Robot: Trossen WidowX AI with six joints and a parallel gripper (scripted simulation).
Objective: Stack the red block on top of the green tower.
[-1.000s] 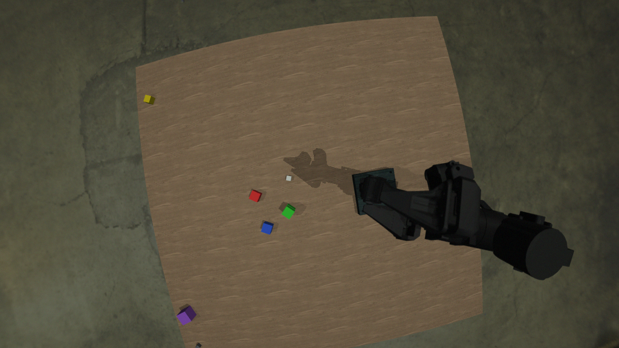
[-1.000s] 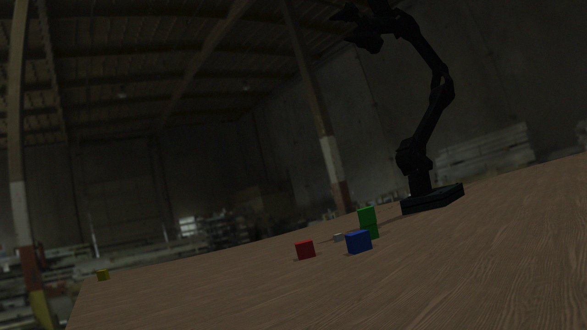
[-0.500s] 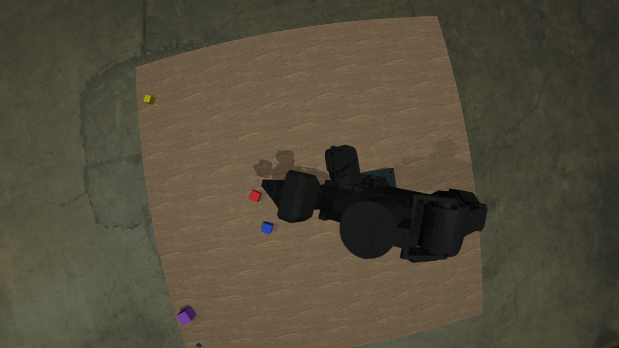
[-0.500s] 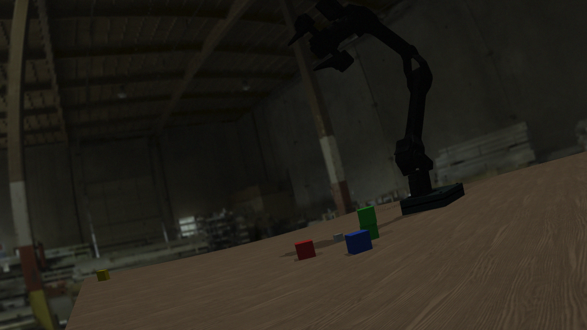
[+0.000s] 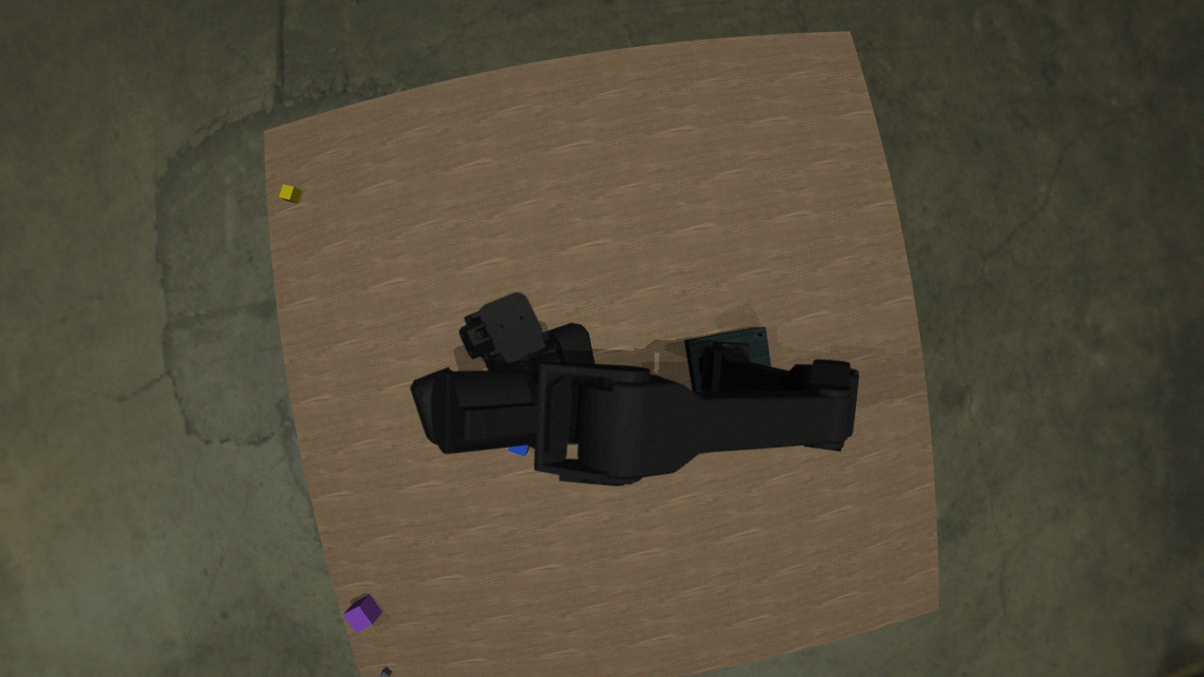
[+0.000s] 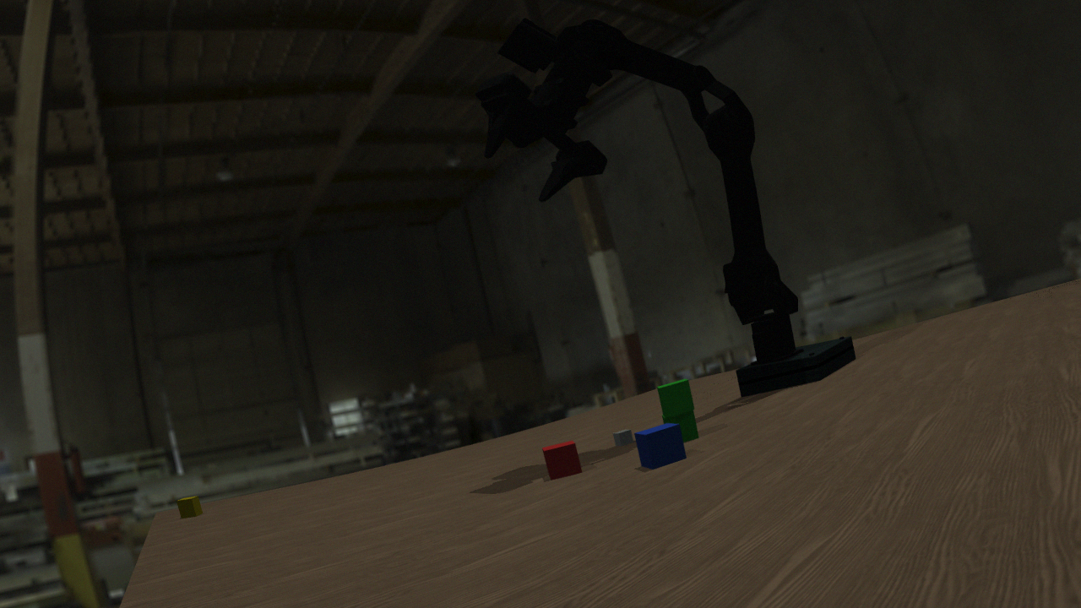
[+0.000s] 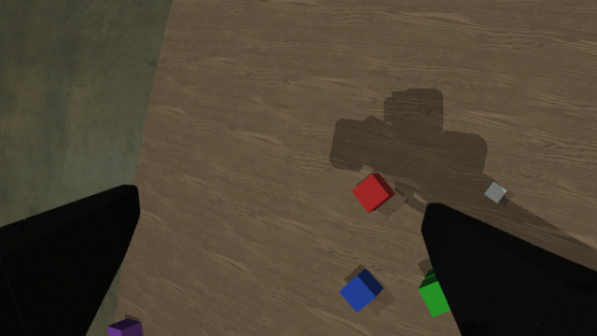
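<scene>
My gripper tip is now 320 mm above the red block, 50 mm short of it and 40 mm to the right of it. Round my gripper tip: small white block: 320 mm below, 70 mm behind, 10 mm to the right; yellow block: 490 mm ahead, 350 mm to the right, 320 mm below; blue block: 310 mm below, 160 mm to the left, 20 mm ahead.
</scene>
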